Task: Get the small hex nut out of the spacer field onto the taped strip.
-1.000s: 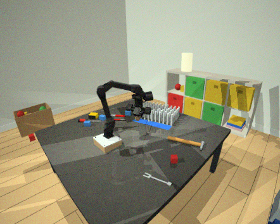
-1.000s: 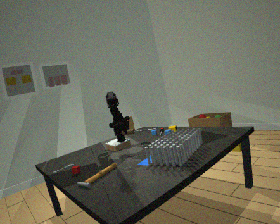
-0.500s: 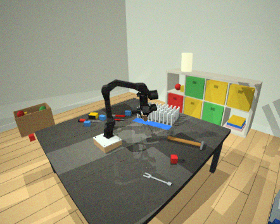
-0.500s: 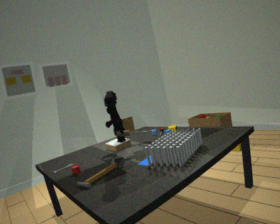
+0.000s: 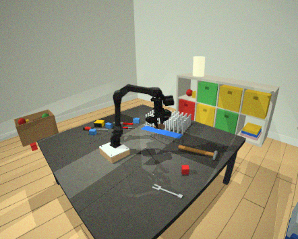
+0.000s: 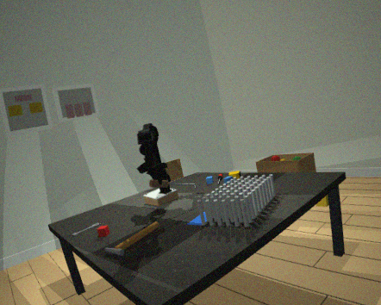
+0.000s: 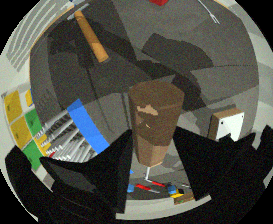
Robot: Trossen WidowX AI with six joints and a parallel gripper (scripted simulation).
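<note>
Now: gripper tip 30 mm short of the hook tool, 100 mm to the right of it and 30 mm above it. From my gripper tip the other things lie so: blue taped strip 210 mm ahead, 130 mm to the left, 170 mm below; red cube 140 mm behind, 290 mm to the right, 150 mm below; grey forked tool 330 mm behind, 290 mm to the right, 170 mm below.
</note>
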